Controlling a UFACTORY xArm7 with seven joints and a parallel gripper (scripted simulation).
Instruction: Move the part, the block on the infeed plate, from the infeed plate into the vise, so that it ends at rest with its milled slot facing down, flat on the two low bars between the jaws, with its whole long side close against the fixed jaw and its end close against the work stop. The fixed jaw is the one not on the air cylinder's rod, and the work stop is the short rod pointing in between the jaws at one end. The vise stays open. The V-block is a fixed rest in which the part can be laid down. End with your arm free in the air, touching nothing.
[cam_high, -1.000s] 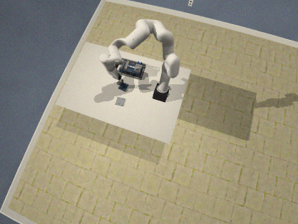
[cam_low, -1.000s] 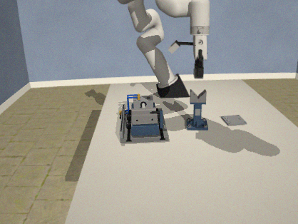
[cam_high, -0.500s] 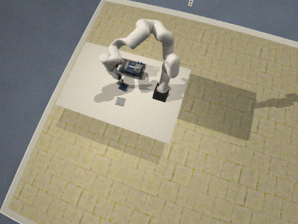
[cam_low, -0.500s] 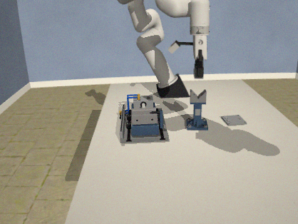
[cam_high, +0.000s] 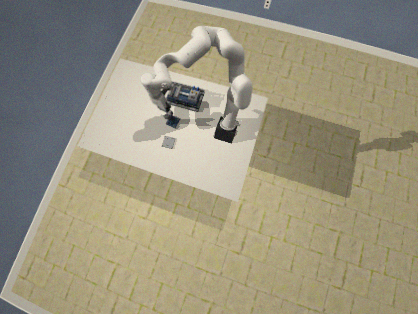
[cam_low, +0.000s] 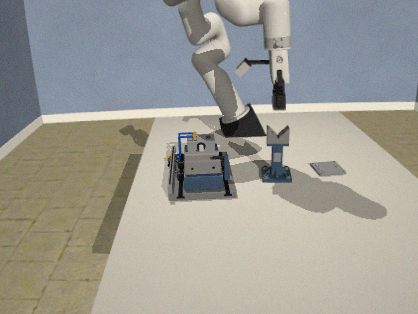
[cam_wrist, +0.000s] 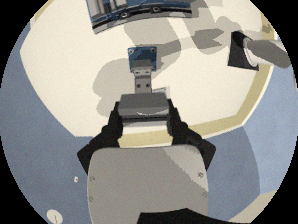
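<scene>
The part lies right at my hand. The rest, counted from my hand: V-block post (19 cm below); then air cylinder (15 cm behind, 21 cm to the right, 17 cm below); then infeed plate (18 cm to the left, 24 cm below).
</scene>
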